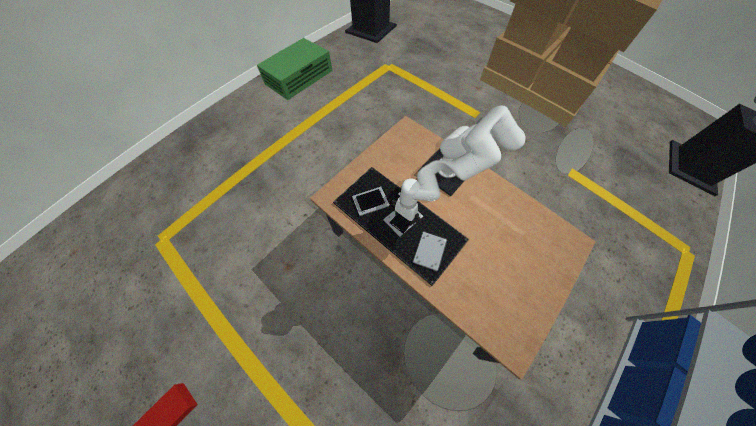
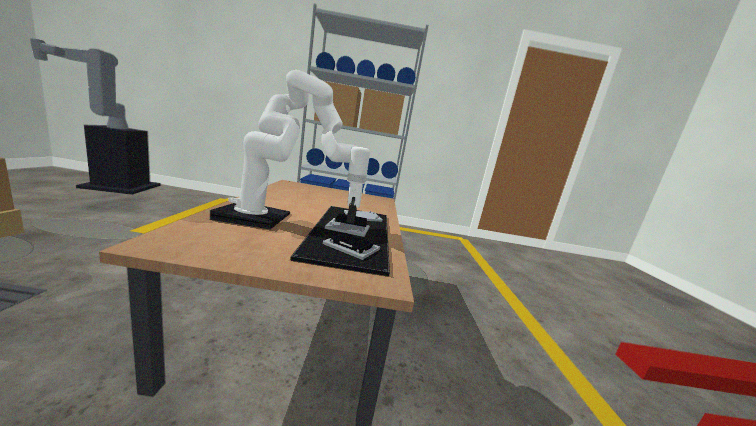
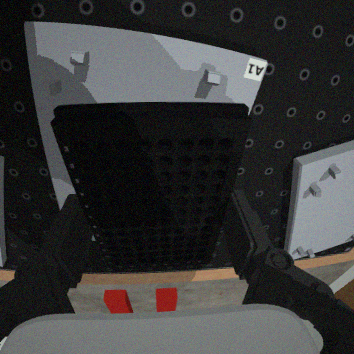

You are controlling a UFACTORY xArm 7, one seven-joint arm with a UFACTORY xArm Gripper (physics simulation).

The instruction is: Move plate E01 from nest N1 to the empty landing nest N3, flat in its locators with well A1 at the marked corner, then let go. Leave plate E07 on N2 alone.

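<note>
My gripper [image 1: 404,215] [image 2: 351,210] [image 3: 156,208] is shut on the black well plate E01 [image 1: 402,223] [image 3: 151,168], one finger on each side. It holds the plate just above the middle grey nest [image 1: 389,220] [image 3: 123,70] of the black breadboard [image 1: 452,236] [image 2: 316,255] [image 3: 298,53]. That nest carries an A1 label [image 3: 255,69] at one corner and two small locators show beyond the plate. Plate E07 [image 1: 370,199] sits in the left nest. The right nest [image 1: 429,250] [image 3: 323,211] is bare grey with locators.
The board lies on a wooden table [image 1: 507,275] [image 2: 211,248] near one long edge. The arm's base [image 2: 249,214] stands behind it. A green crate [image 1: 294,67], cardboard boxes [image 1: 560,47], a shelf rack [image 2: 311,95] and red bars [image 2: 687,368] stand around on the floor.
</note>
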